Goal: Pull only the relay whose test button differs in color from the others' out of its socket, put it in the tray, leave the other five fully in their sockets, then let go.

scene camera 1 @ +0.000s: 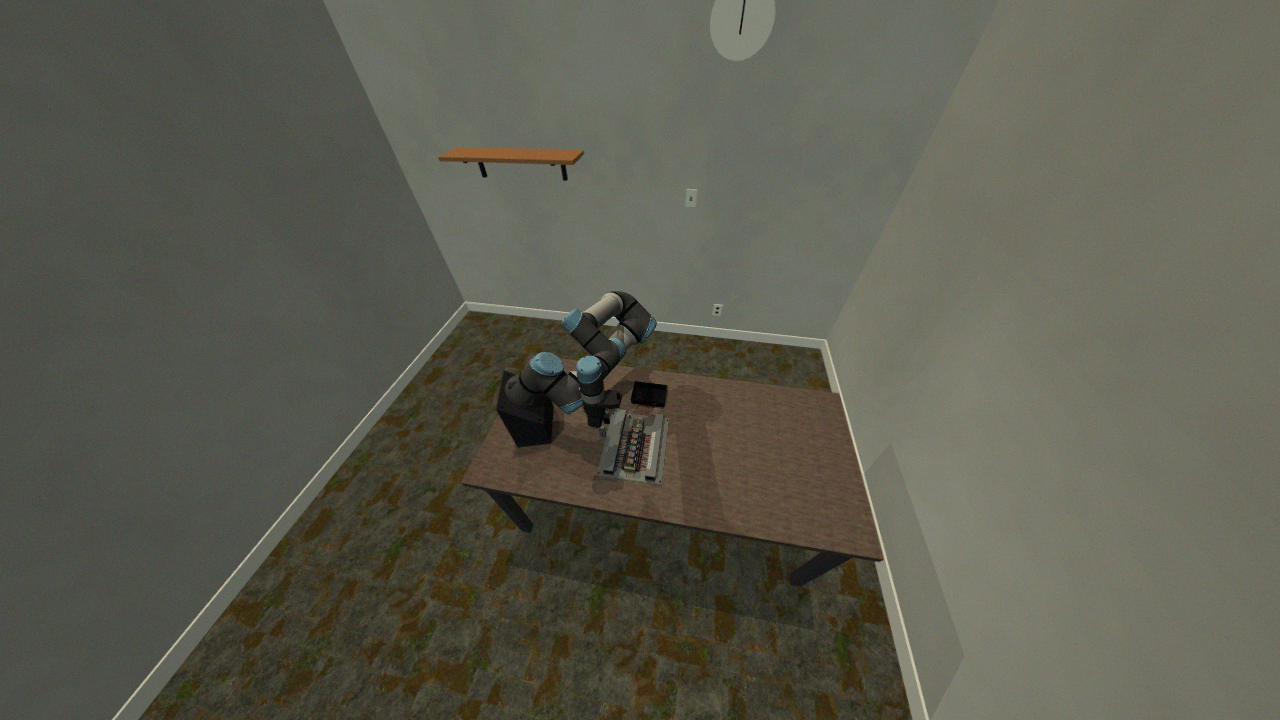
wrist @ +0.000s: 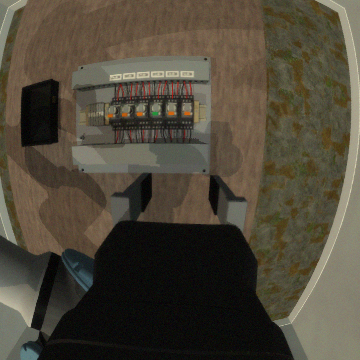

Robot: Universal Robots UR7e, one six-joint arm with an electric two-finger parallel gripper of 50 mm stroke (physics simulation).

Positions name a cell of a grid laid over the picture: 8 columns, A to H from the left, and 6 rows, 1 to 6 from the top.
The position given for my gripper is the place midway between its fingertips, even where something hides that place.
Note:
I see my gripper (wrist: E4) and a grey panel (wrist: E3).

